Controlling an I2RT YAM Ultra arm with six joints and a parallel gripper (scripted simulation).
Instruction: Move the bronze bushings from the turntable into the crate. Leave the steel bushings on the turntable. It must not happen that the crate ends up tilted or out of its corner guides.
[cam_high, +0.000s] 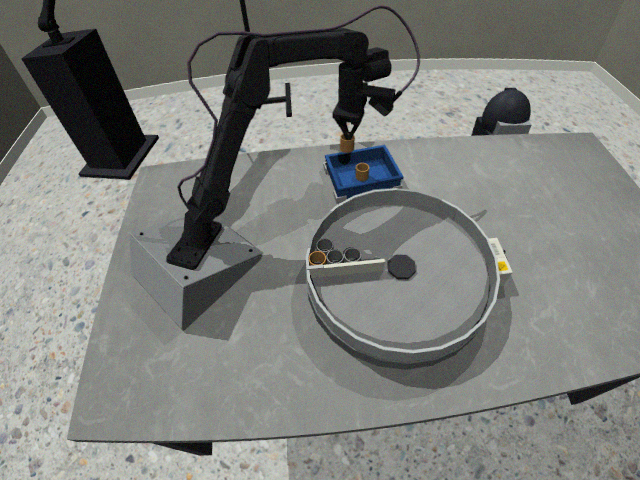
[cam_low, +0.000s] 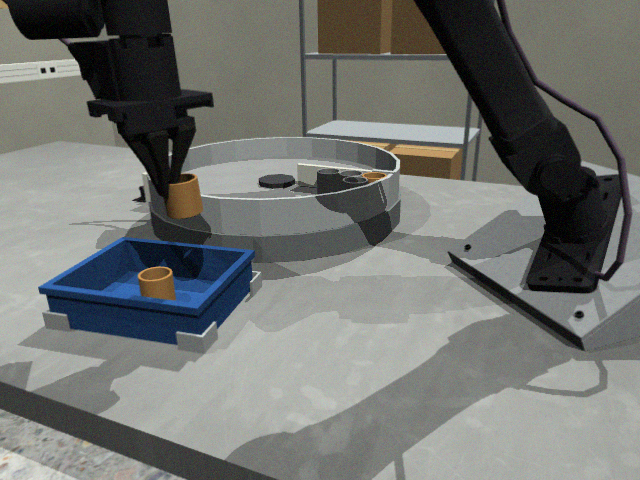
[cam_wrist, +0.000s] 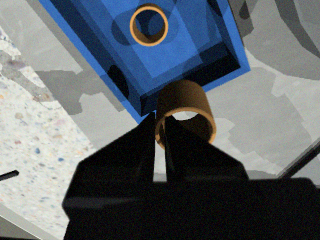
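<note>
Now: hand 13 cm above the blue crate and 4 cm short of it. From my hand the other things lie so: turntable: 33 cm to the right, 16 cm ahead, 10 cm below.
</note>
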